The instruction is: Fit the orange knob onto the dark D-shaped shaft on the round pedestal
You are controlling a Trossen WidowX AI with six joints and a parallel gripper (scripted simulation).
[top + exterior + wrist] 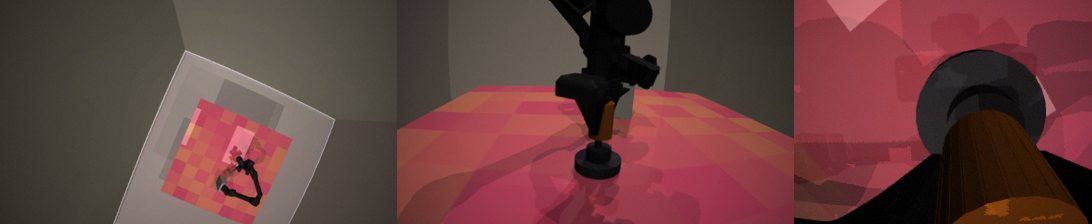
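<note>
The orange knob is 2 cm above my gripper tip. Also, from my gripper tip: dark pedestal 4 cm below.
</note>
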